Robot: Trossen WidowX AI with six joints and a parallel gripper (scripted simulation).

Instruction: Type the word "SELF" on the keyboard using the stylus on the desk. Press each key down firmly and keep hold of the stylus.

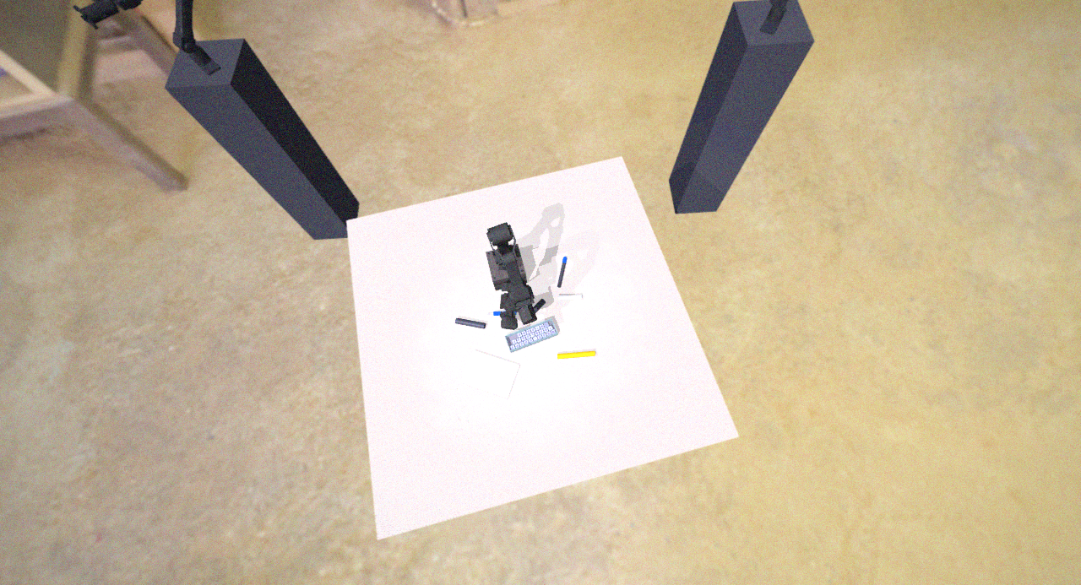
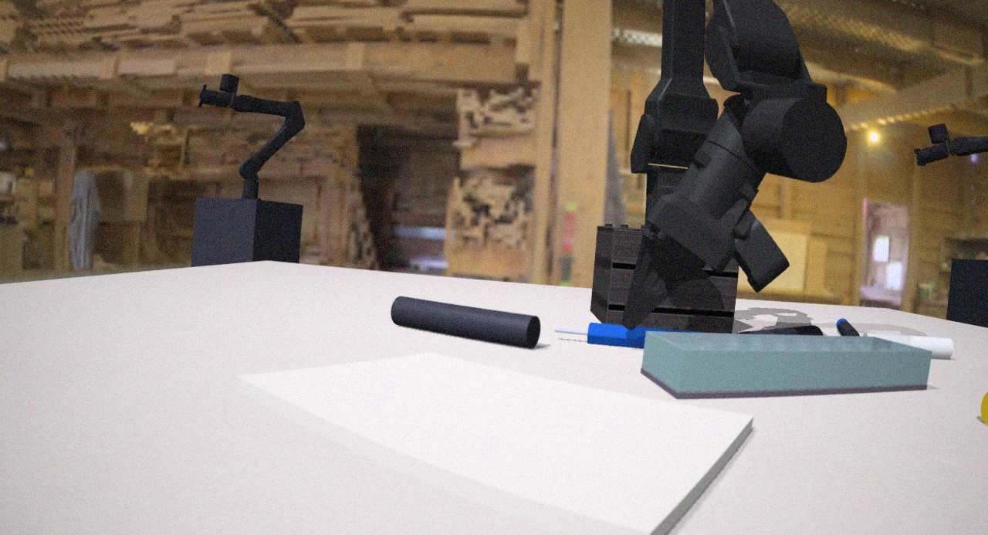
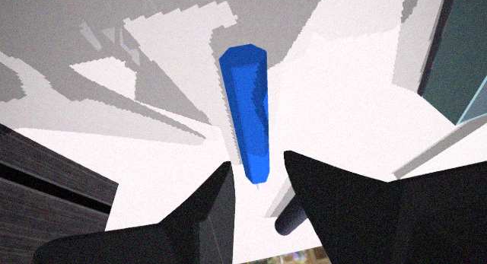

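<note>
Now: the blue stylus 20 mm to the right of my gripper tip and 10 mm below it. Also, from my gripper tip: white pad (240 mm ahead, 40 mm to the right, 10 mm below); then white cylinder (50 mm behind, 280 mm to the left, 10 mm below); then blue-tipped dark pen (200 mm behind, 270 mm to the left, 10 mm below).
</note>
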